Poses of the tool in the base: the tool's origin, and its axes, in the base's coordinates. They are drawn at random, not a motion.
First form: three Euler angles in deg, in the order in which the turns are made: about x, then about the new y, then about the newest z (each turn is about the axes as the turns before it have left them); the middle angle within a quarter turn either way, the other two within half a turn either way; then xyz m.
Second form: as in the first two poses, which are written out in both.
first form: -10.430 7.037 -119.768 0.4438 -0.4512 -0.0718
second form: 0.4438 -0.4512 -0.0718 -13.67 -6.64 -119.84
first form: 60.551 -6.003 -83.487 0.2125 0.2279 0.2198
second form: 0.2125 0.2279 0.2198 53.33 39.62 -78.06
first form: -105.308 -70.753 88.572 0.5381 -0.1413 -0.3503
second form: 0.5381 -0.1413 -0.3503 -125.07 35.48 119.01
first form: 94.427 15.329 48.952 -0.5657 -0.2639 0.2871
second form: -0.5657 -0.2639 0.2871 93.99 -29.41 49.45
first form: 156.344 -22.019 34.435 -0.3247 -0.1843 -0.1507
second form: -0.3247 -0.1843 -0.1507 141.53 -50.26 -18.59
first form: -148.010 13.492 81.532 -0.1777 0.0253 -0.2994
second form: -0.1777 0.0253 -0.2994 -107.77 99.48 14.30
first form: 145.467 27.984 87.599 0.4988 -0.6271 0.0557
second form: 0.4988 -0.6271 0.0557 125.51 -102.99 63.94
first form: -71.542 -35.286 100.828 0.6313 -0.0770 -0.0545
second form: 0.6313 -0.0770 -0.0545 -80.57 40.34 104.88
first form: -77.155 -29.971 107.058 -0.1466 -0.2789 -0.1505
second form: -0.1466 -0.2789 -0.1505 -78.43 54.87 105.93
